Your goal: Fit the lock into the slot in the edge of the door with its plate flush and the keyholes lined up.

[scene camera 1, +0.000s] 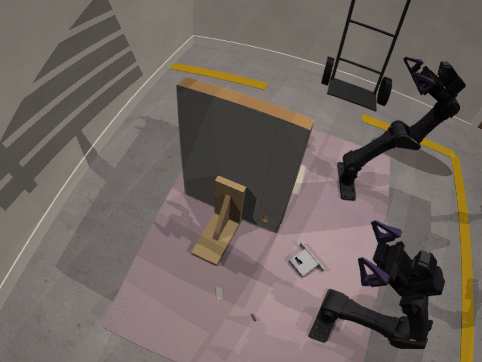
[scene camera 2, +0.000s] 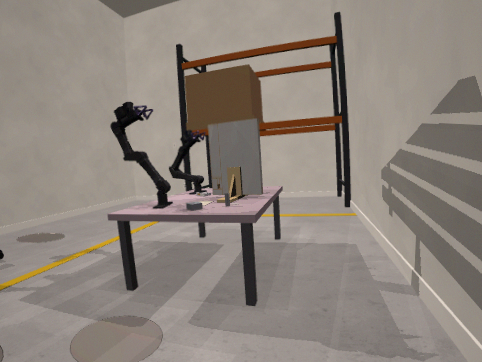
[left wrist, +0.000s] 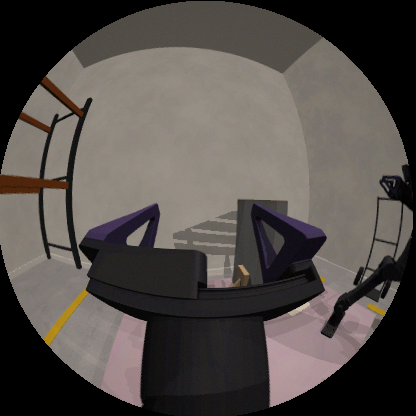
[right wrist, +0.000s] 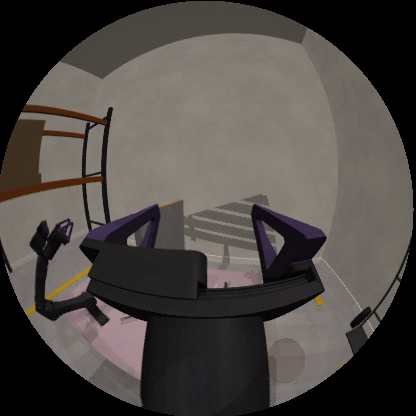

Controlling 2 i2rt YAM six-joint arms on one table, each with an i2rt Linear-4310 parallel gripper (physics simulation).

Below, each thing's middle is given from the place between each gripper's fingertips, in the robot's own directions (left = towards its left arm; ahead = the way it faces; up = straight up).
The dark door (scene camera 1: pixel 254 143) lies 35 cm ahead of my left hand, 31 cm to the right of it and 25 cm below it. Also, from my left hand: tan wooden stand (scene camera 1: pixel 229 196) 43 cm below, 35 cm ahead, 31 cm to the right.
I see the dark door 47 cm ahead of my right hand, 36 cm below it and 29 cm to the left of it. Round my right hand: tan wooden stand 54 cm below, 47 cm ahead, 29 cm to the left.
